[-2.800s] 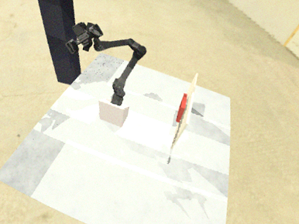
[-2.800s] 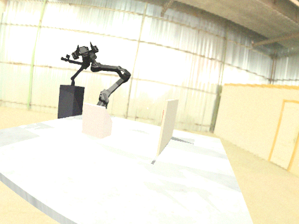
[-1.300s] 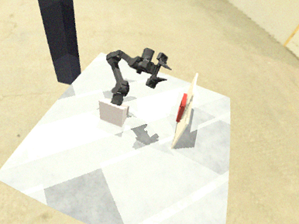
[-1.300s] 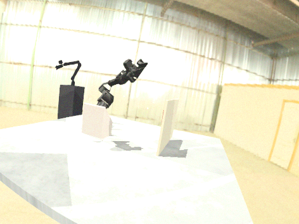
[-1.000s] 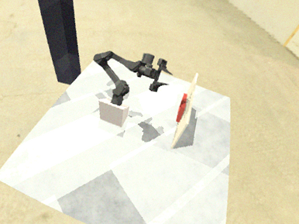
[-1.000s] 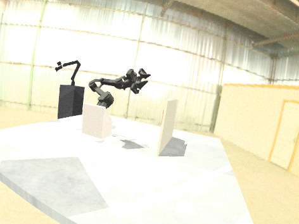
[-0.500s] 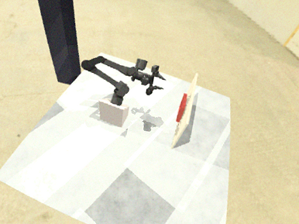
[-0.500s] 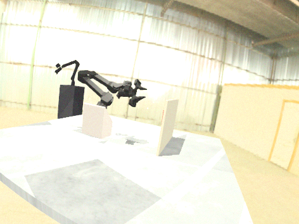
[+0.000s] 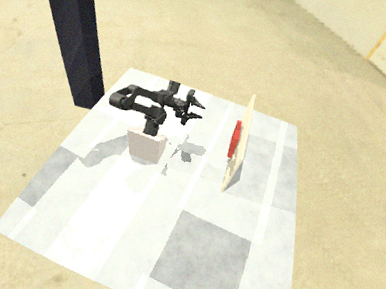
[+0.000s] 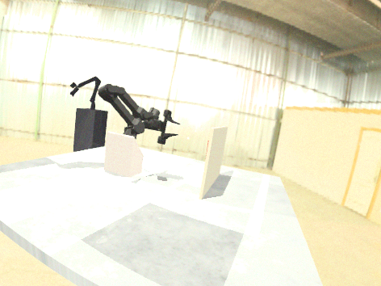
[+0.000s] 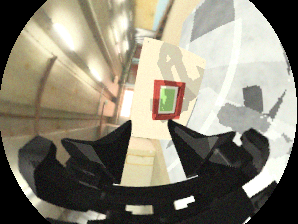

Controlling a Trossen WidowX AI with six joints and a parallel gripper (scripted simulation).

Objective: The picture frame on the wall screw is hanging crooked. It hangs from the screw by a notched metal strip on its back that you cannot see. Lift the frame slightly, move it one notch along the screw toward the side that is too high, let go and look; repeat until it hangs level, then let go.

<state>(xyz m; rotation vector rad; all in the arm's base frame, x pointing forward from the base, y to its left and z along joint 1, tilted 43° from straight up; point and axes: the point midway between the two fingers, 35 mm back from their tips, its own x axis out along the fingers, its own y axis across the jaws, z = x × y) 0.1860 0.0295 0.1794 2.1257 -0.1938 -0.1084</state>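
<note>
The picture frame lies 200 mm ahead of my gripper tip, 30 mm to the right of it and 90 mm below it. The rest, counted from my gripper tip: wall panel: 210 mm ahead, 30 mm to the right, 100 mm below.
</note>
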